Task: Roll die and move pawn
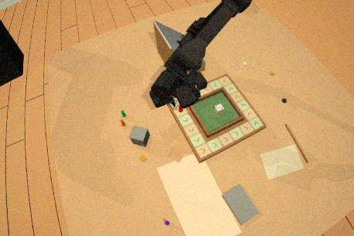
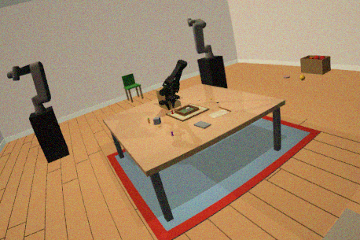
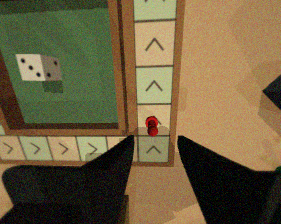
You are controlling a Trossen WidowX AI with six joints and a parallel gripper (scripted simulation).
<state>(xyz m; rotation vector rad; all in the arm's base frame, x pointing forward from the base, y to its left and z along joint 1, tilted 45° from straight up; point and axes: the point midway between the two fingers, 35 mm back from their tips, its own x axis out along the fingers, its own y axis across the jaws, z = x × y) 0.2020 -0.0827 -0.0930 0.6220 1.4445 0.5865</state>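
Right now the red pawn is 3 cm below my gripper tip. The rest, counted from my gripper tip: green tray 7 cm ahead, 11 cm to the left, 5 cm below; then grey cube 4 cm ahead, 18 cm to the right, 4 cm below; then white die 7 cm ahead, 12 cm to the left, 3 cm below.
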